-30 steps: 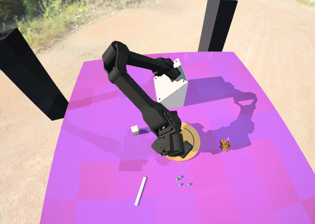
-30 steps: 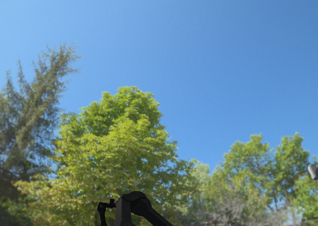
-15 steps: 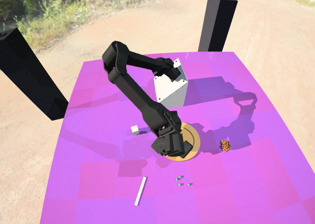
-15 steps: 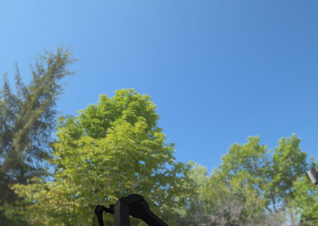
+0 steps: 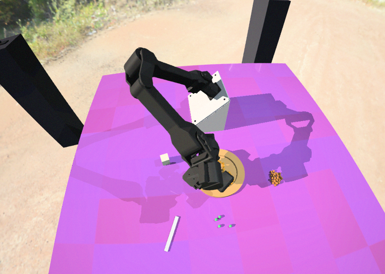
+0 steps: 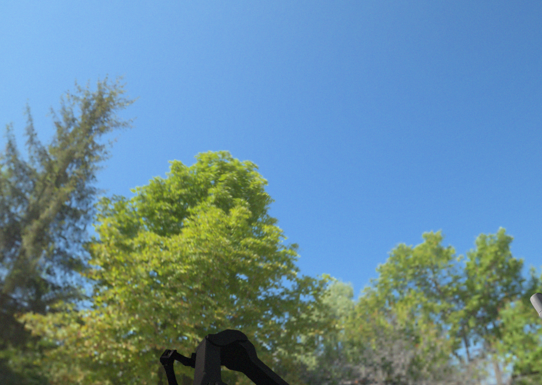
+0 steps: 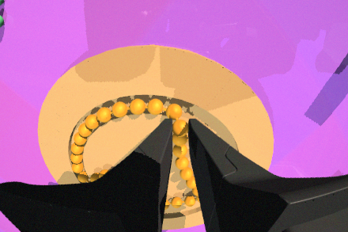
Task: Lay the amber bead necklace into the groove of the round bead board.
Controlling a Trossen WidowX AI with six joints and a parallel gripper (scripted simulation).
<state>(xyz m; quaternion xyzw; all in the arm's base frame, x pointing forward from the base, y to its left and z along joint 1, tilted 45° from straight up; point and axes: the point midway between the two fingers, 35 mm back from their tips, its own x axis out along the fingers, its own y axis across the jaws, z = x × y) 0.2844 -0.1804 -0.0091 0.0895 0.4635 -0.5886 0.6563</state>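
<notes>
My gripper tip is 6 cm to the right of the round tan bead board, 1 cm past it and 1 cm above it. Also, from my gripper tip: small cream cube (13 cm to the right, 11 cm behind); white bar (16 cm to the right, 16 cm ahead, 2 cm below).
</notes>
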